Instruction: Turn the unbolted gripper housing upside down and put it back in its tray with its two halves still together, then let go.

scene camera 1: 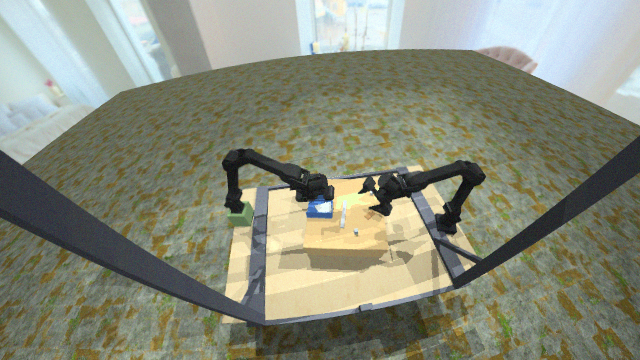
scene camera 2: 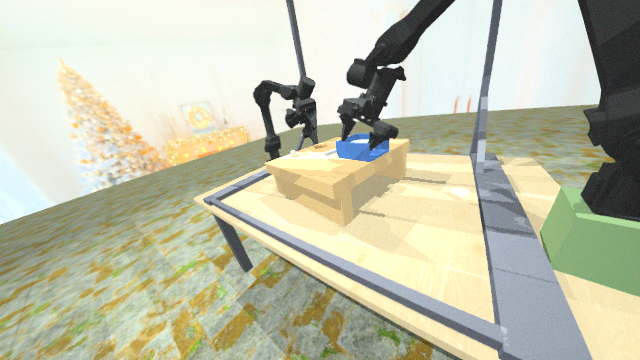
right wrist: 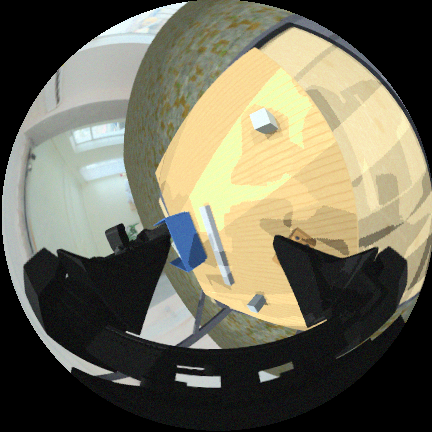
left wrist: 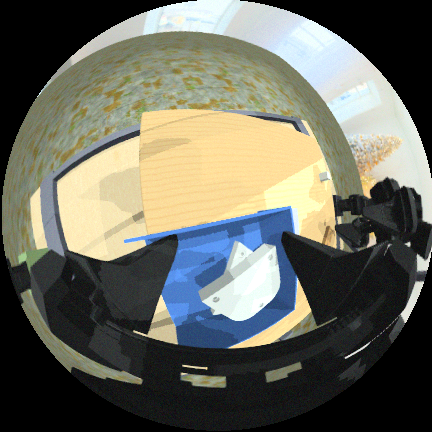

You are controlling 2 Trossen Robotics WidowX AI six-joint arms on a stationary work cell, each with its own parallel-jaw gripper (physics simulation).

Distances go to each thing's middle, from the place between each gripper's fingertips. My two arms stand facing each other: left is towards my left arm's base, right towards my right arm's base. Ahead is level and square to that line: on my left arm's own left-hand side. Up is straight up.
Scene:
Right now the raised wooden block (scene camera 2: 322,183) is 10 mm behind my right hand, 80 mm to the left of it and 130 mm below it. The rest, counted from my right hand: green block (scene camera 2: 577,242) (10 mm behind, 650 mm to the left, 140 mm below); blue tray (scene camera 2: 355,151) (10 mm behind, 200 mm to the left, 30 mm below).
Now: the blue tray 40 mm behind my left hand and 10 mm to the left of it. The rest, counted from my left hand: raised wooden block 40 mm behind, 110 mm to the right, 100 mm below; green block 40 mm behind, 460 mm to the left, 110 mm below.

